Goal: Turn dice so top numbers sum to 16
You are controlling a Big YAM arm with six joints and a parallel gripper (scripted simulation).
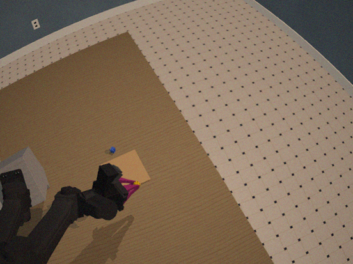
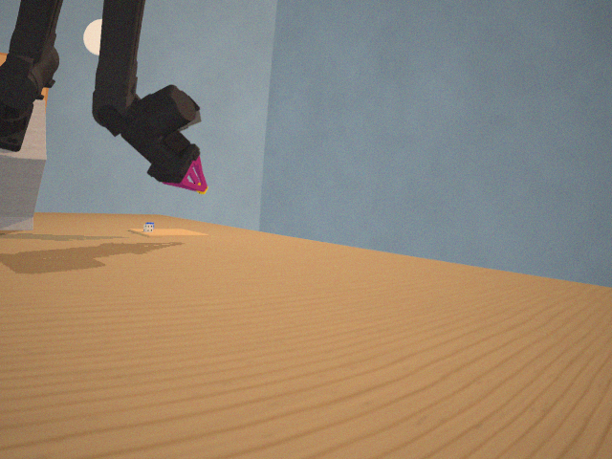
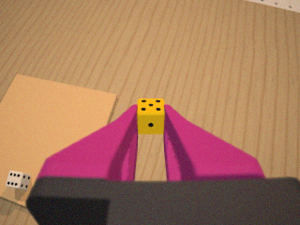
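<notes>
My hand is 130 mm to the right of the mat, 100 mm above it and 20 mm past it. From my hand the other things lie so: white die: 120 mm to the left, 90 mm below, 70 mm behind; blue die: 230 mm to the left, 90 mm below, 30 mm behind; yellow die: right at my hand.
</notes>
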